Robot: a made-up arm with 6 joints.
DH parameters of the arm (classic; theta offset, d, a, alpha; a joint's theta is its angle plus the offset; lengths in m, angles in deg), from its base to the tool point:
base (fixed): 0 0 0 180
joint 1: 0 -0.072 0.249 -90
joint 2: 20.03 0 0.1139 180
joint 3: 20.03 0.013 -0.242 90
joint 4: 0 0.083 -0.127 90
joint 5: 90 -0.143 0.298 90
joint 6: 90 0.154 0.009 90
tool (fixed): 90 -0.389 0 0
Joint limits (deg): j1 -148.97..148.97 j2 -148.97..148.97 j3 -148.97..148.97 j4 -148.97..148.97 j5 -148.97..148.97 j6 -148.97..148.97
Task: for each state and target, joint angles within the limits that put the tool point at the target. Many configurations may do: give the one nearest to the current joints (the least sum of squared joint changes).
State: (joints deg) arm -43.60 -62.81 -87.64 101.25 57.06 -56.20
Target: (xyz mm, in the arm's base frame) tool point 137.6 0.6 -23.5
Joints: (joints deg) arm -43.80 -40.69 -117.52 83.60 65.63 -45.56
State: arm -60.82 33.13 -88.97 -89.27 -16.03 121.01
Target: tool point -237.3 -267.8 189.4
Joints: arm -60.07 28.76 -74.56 -82.80 3.25 133.30
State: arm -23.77 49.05 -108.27 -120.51 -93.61 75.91
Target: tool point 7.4 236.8 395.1
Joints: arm -41.94 45.81 -100.73 -79.97 -114.30 65.47
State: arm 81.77 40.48 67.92 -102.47 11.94 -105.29
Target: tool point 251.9 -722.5 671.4
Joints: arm 85.88 14.04 88.94 -112.02 18.09 -105.52
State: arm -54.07 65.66 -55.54 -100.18 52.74 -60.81
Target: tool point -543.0 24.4 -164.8
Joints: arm -78.60 55.24 -38.06 -105.45 69.47 -109.72
